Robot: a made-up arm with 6 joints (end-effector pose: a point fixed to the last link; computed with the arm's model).
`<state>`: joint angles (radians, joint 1 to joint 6).
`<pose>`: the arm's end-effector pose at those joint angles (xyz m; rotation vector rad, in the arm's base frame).
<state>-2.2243 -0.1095 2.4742 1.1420 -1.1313 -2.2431</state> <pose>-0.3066 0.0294 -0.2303 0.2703 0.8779 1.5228</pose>
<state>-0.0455 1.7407 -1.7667 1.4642 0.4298 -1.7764</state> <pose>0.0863 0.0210 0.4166 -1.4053 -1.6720 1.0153</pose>
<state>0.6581 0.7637 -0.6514 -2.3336 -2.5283 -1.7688</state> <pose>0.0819 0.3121 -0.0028 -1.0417 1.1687 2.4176</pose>
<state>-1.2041 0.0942 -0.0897 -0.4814 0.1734 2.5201</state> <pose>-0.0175 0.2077 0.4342 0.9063 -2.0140 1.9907</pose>
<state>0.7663 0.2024 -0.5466 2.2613 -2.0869 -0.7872</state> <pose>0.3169 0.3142 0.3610 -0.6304 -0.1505 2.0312</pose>
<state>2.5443 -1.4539 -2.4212 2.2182 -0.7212 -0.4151</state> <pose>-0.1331 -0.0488 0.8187 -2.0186 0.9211 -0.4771</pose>
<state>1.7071 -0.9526 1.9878 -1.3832 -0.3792 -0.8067</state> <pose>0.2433 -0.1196 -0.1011 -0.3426 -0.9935 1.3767</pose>
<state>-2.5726 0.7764 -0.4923 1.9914 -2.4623 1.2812</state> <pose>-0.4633 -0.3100 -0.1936 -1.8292 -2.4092 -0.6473</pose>
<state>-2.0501 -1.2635 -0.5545 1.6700 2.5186 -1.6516</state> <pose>0.0983 -0.0764 0.0505 -2.3070 1.0969 1.2912</pose>
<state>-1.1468 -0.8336 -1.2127 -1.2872 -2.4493 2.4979</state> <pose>-0.0366 -0.3720 -0.0126 0.1923 0.2350 0.3718</pose>
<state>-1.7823 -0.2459 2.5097 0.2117 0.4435 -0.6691</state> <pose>-0.1758 0.2845 -0.2132 1.2402 -0.8089 -2.4806</pose>
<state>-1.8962 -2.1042 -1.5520 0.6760 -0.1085 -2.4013</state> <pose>0.0923 -0.2168 0.3846 -1.1527 2.6883 0.1863</pose>
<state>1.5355 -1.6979 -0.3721 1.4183 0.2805 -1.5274</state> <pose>-0.2905 0.3523 -0.3292 1.1227 0.7103 1.8027</pose>
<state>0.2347 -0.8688 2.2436 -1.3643 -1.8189 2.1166</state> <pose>-0.6214 0.1834 -0.0931 1.4938 1.6838 0.0367</pose>
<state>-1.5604 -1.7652 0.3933 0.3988 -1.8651 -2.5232</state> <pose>0.0818 -0.0258 -0.0126 -0.1518 0.9017 2.5452</pose>
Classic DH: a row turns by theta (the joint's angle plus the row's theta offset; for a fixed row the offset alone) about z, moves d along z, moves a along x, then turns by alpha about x. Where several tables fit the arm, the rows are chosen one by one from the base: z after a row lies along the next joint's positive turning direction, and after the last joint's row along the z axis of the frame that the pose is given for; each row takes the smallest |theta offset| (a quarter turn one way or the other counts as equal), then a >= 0, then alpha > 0; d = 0 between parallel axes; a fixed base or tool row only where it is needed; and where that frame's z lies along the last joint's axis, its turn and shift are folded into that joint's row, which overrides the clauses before.
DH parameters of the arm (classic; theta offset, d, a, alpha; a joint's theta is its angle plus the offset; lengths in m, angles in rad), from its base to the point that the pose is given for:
base (fixed): -1.5708 0.101 0 1.5708
joint 1: 0 0.1 0.022 -1.5708
joint 2: -1.5708 0.003 0.183 -1.5708
joint 3: -1.5708 -0.026 0.237 -1.5708
joint 4: 0 -0.009 -0.174 -1.5708
joint 5: 1.5708 -0.075 0.061 1.5708
joint 6: 1.3951 0 -0.389 0
tool (fixed): -1.3951 -0.197 0 0

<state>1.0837 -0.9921 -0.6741 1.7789 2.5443 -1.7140</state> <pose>0.0658 0.0477 0.0759 0.5085 -0.6444 0.6604</pose>
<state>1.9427 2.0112 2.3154 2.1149 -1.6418 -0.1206</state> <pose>0.1987 -0.0116 1.0000 -0.3027 -2.4102 1.7808</pose>
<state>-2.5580 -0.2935 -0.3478 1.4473 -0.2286 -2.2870</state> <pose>-0.5017 0.2176 -0.0531 0.6389 1.2020 -1.6585</pose>
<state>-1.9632 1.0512 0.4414 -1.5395 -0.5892 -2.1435</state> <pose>-0.7375 -0.2662 -0.1624 1.9065 2.1857 1.1911</pose>
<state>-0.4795 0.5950 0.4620 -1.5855 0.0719 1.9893</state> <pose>-0.2673 0.1400 0.6581 -1.2710 2.0722 -1.6706</pose>
